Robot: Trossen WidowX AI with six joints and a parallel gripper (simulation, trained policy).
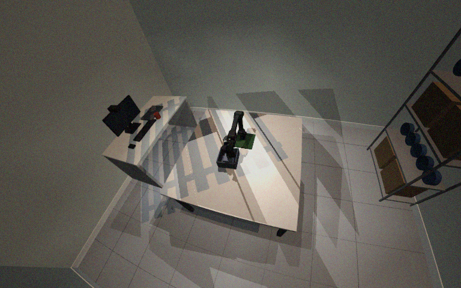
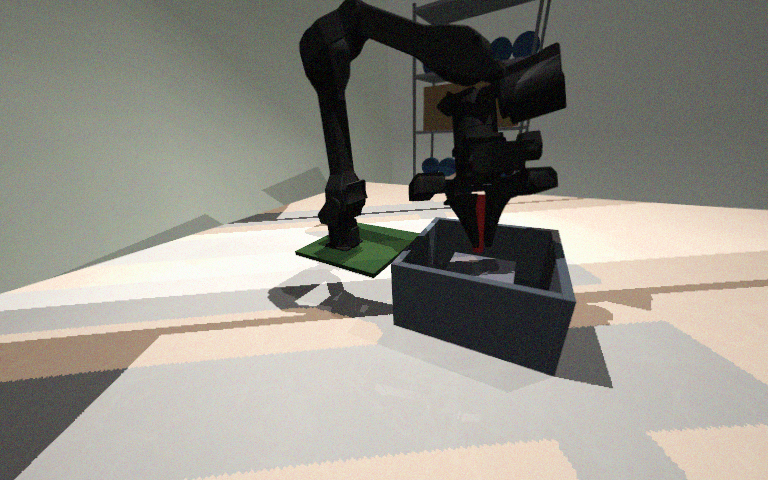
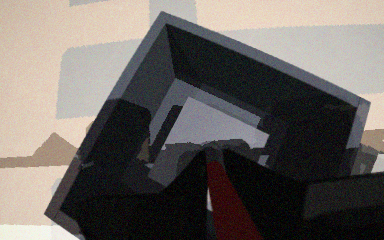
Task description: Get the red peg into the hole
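Right now my gripper tip is 30 mm below the red peg, 20 mm to the right of it and 10 mm past it. Round my gripper tip: dark box 70 mm below.
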